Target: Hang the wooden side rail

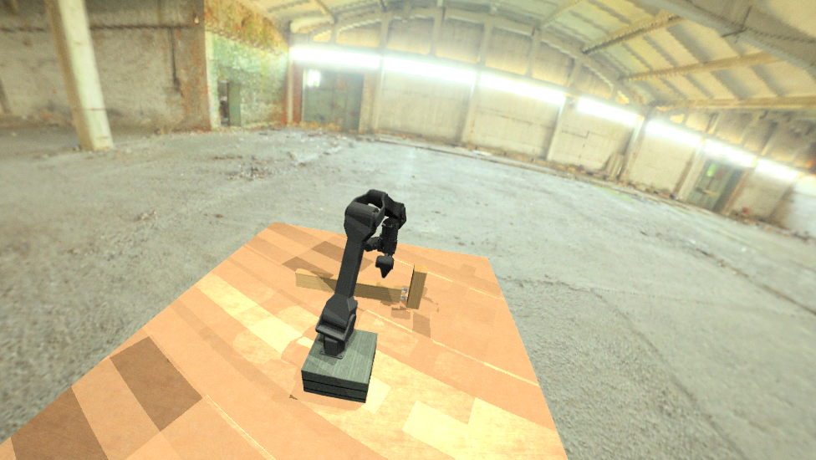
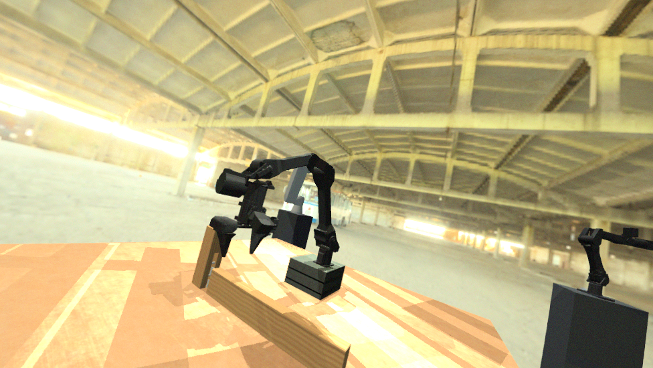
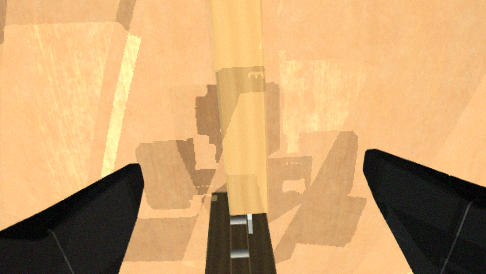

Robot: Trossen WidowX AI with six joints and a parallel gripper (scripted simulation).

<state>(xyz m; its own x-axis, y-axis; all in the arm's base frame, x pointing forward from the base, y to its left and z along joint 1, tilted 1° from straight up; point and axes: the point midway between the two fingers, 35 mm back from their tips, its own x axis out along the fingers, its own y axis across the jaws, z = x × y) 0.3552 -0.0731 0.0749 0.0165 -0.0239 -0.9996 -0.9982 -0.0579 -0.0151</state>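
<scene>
Now: gripper tip 13 cm to the left of the upright headboard post and 5 cm above it.
</scene>
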